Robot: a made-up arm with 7 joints.
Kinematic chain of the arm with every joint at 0, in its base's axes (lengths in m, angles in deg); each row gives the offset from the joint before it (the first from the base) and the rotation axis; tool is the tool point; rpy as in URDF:
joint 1: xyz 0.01 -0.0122 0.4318 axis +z
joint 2: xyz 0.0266 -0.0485 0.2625 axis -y
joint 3: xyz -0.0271 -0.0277 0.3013 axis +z
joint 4: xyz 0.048 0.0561 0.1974 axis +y
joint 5: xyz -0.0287 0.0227 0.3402 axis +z
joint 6: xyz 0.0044 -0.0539 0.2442 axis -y
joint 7: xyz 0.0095 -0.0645 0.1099 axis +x
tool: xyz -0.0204 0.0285 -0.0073 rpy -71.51 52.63 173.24
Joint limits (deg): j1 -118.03..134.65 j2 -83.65..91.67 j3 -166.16..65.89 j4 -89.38..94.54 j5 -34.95..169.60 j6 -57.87..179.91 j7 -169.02..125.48
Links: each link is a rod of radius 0.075 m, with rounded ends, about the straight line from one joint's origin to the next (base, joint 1, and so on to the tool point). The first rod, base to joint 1, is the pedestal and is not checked.
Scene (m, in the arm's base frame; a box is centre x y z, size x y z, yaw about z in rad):
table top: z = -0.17
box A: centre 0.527 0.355 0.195 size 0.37 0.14 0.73 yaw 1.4
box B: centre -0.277 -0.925 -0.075 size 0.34 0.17 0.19 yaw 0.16
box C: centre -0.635 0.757 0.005 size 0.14 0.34 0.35 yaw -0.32
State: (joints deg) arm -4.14 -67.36 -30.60 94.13 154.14 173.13 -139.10
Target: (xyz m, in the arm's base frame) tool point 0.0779 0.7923 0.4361
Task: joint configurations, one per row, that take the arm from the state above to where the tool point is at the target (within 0.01 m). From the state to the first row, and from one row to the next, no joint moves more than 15 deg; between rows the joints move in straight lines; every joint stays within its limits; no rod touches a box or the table.
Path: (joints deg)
1: -0.08 -55.41 -36.92 86.62 159.29 166.10 -128.22
2: 3.99 -43.46 -43.25 79.10 164.45 159.07 -117.34
3: 8.05 -31.51 -49.57 71.59 169.60 152.03 -106.47
4: 18.57 -37.65 -38.98 68.61 165.98 158.01 -118.18
5: 29.09 -43.79 -28.39 65.63 162.36 163.99 -129.89
6: 39.61 -49.93 -17.79 62.64 158.73 169.97 -141.60
7: 50.13 -56.07 -7.20 59.66 155.11 175.95 -153.32
8: 59.98 -65.40 0.36 65.51 159.42 177.93 -145.55
9: 69.84 -74.72 7.91 71.36 163.73 179.91 -137.78

